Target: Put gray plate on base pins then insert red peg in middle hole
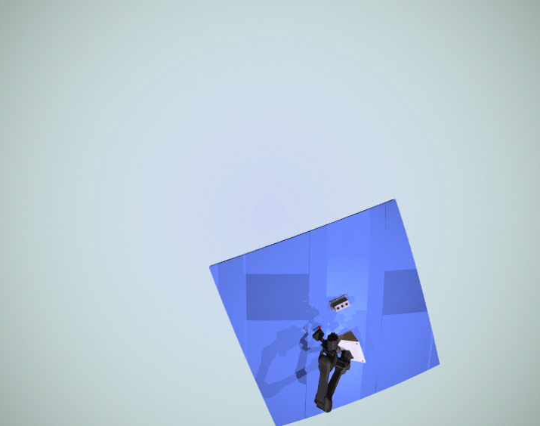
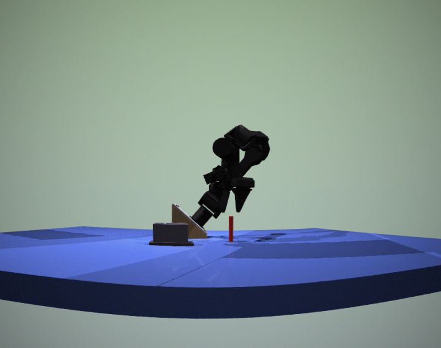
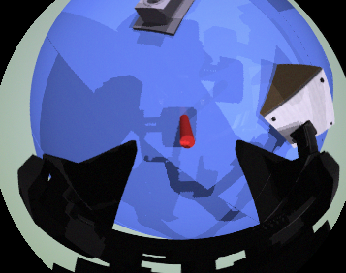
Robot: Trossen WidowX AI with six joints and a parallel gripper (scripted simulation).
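My gripper tip is now 50 mm above the red peg. The rest, counted from my gripper tip: dark base (190 mm to the right, 80 mm below, 80 mm ahead); then gray plate (190 mm to the right, 80 mm ahead, 50 mm below).
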